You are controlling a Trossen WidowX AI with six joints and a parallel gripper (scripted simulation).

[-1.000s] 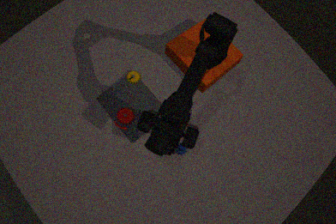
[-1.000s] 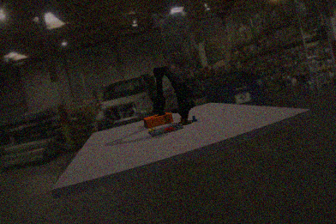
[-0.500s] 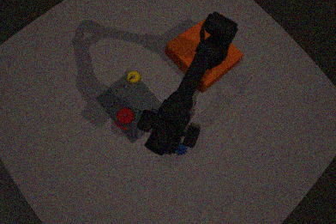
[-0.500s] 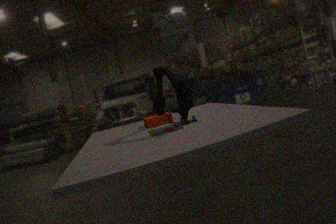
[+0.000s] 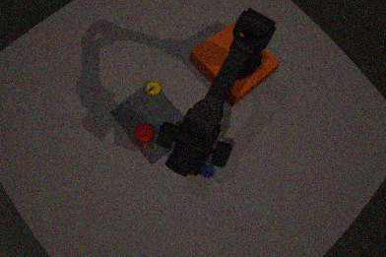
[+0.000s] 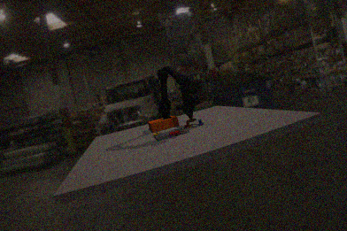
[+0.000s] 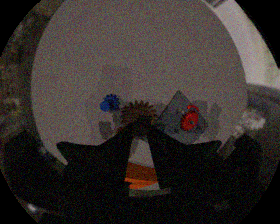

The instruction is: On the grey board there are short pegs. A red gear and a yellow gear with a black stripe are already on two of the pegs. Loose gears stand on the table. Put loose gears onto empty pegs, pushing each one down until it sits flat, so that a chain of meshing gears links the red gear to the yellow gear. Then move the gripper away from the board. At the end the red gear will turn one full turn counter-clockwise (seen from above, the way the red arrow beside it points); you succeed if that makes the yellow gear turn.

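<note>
Now: gripper tip 130 mm to the left of the red gear, 80 mm short of it and 60 mm above it. Round my gripper tip: brown gear: 10 mm below; then orange gear: 80 mm behind, 60 mm below, 20 mm to the right; then blue gear: 60 mm to the left, 60 mm below, 30 mm behind.
</note>
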